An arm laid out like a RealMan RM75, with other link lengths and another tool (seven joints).
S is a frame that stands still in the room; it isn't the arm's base.
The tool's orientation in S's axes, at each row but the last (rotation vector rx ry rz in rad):
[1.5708, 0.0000, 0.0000]
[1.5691, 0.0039, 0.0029]
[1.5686, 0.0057, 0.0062]
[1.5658, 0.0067, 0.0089]
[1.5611, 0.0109, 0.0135]
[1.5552, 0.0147, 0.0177]
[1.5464, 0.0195, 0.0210]
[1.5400, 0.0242, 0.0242]
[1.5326, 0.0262, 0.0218]
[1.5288, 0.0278, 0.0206]
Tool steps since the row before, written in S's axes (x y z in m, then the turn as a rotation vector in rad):
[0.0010, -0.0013, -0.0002, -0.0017, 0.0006, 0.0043]
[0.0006, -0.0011, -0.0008, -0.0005, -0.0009, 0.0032]
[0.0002, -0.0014, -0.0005, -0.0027, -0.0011, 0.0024]
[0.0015, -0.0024, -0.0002, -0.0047, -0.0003, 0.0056]
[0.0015, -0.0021, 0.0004, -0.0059, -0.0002, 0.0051]
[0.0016, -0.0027, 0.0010, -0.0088, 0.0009, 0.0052]
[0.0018, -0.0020, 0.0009, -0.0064, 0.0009, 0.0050]
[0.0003, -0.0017, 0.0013, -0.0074, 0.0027, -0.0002]
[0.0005, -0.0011, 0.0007, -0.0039, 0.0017, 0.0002]
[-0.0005, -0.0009, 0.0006, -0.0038, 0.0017, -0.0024]
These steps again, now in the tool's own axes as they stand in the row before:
[0.0010, -0.0002, 0.0013, -0.0017, 0.0043, -0.0006]
[0.0006, -0.0008, 0.0011, -0.0005, 0.0032, 0.0009]
[0.0002, -0.0005, 0.0014, -0.0027, 0.0024, 0.0011]
[0.0015, -0.0002, 0.0024, -0.0047, 0.0056, 0.0003]
[0.0015, 0.0004, 0.0021, -0.0059, 0.0051, 0.0002]
[0.0015, 0.0010, 0.0027, -0.0088, 0.0052, -0.0010]
[0.0017, 0.0008, 0.0021, -0.0064, 0.0050, -0.0009]
[0.0002, 0.0012, 0.0017, -0.0073, -0.0001, -0.0029]
[0.0005, 0.0007, 0.0011, -0.0038, 0.0003, -0.0018]
[-0.0005, 0.0006, 0.0009, -0.0037, -0.0023, -0.0019]

